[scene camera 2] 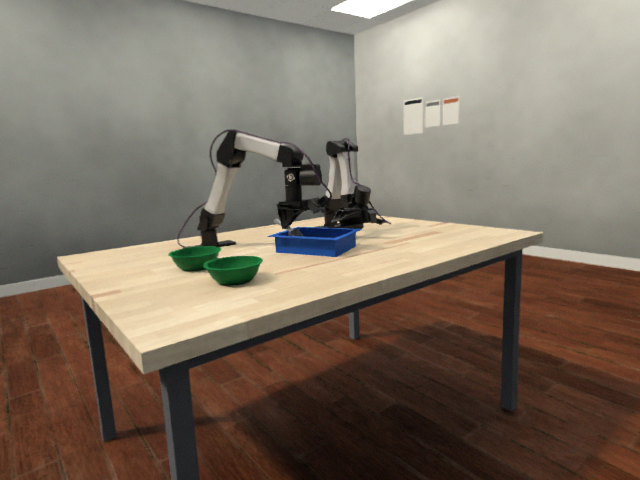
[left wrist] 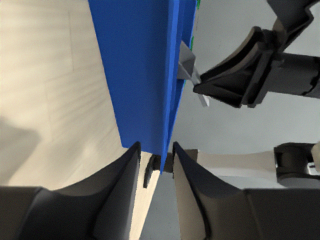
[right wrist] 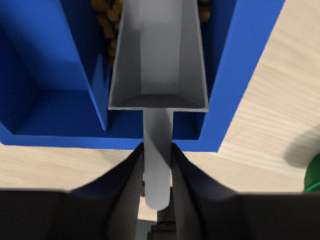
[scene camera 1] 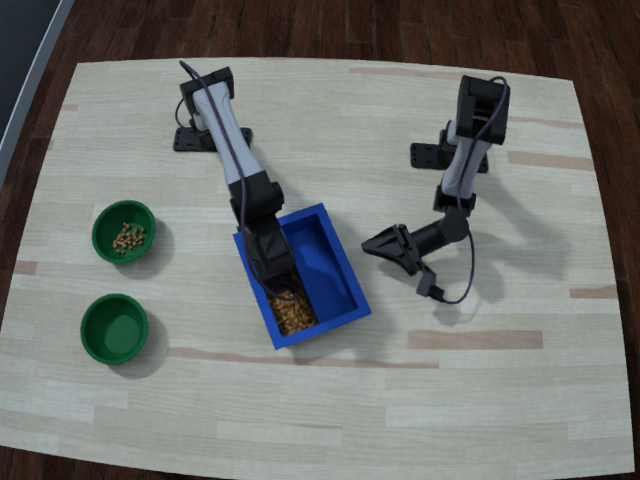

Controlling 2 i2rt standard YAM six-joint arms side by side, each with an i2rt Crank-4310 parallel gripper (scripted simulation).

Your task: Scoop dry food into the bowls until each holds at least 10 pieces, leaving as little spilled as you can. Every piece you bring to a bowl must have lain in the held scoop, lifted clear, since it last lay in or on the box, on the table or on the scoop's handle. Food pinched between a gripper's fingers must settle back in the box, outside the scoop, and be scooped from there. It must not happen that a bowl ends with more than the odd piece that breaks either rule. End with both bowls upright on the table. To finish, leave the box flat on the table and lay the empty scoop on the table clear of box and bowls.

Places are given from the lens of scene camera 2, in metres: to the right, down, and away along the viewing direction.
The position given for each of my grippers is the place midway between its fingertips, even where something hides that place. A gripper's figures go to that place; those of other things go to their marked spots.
my right gripper (scene camera 2: pixel 285 228): -0.12, -0.04, 1.50
blue box (scene camera 2: pixel 317 241): -0.01, 0.01, 1.40
green bowl (scene camera 2: pixel 199 255): -0.40, 0.05, 1.38
green bowl (scene camera 2: pixel 234 270): -0.22, 0.08, 1.08
